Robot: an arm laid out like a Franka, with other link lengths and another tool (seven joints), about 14 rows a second.
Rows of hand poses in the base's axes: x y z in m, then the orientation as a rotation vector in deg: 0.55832 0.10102 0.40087 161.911 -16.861 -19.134; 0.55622 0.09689 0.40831 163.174 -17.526 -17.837; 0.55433 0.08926 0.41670 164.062 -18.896 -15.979; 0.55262 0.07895 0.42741 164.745 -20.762 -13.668; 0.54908 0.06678 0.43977 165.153 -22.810 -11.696; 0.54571 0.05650 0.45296 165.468 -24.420 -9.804; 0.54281 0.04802 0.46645 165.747 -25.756 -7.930
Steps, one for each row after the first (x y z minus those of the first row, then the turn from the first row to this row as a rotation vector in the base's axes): -0.00210 -0.00413 0.00744 1.024 -1.147 -0.358; -0.00399 -0.01176 0.01583 1.621 -2.668 -1.124; -0.00570 -0.02207 0.02654 1.997 -4.502 -2.173; -0.00924 -0.03424 0.03890 2.206 -6.083 -3.373; -0.01261 -0.04452 0.05209 2.354 -7.550 -4.281; -0.01551 -0.05300 0.06558 2.486 -8.969 -5.006
